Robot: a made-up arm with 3 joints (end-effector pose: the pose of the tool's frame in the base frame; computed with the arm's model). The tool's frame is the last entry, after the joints. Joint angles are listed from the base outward.
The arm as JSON. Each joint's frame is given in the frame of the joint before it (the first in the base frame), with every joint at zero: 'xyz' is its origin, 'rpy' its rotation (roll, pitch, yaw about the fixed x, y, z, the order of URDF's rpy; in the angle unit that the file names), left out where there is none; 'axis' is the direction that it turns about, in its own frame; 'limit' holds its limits. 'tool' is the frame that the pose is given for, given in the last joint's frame.
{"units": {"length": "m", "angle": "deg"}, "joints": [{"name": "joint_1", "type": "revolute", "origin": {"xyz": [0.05, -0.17, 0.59]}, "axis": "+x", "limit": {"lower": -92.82, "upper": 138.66}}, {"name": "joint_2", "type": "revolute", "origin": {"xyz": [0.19, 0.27, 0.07]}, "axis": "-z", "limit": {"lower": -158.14, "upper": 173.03}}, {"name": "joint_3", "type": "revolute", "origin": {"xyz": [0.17, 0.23, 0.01]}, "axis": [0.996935, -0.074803, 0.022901], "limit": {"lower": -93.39, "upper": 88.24}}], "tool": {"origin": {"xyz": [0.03, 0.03, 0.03], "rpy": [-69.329, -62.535, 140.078]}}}
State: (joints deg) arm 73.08 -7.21 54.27
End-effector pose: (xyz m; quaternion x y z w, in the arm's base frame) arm 0.4074 -0.1384 1.1196 -0.5725 0.7782 0.2557 0.0365
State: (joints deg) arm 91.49 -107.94 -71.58
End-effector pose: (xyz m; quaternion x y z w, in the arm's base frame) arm -0.0749 -0.2393 0.9683 0.1659 0.7863 -0.5422 0.2454
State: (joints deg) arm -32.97 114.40 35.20
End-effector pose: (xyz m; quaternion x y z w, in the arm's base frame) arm 0.3743 -0.1100 0.6979 -0.5625 -0.7320 0.0657 0.3787
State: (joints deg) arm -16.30 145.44 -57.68
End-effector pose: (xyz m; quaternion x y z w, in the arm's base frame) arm 0.2269 -0.2145 0.6751 -0.3666 -0.0919 -0.3303 0.8649
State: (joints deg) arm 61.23 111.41 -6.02
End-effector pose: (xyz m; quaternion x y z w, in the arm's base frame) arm 0.4116 -0.2693 0.6303 0.0963 -0.3708 -0.3445 0.8571
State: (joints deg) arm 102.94 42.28 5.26
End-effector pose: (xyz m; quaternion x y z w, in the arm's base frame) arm 0.5608 -0.3529 0.8824 0.5260 -0.6704 -0.3350 0.4020
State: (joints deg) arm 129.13 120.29 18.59
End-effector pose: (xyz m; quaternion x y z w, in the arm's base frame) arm 0.3547 -0.2448 0.4938 0.3783 -0.1074 -0.6281 0.6714
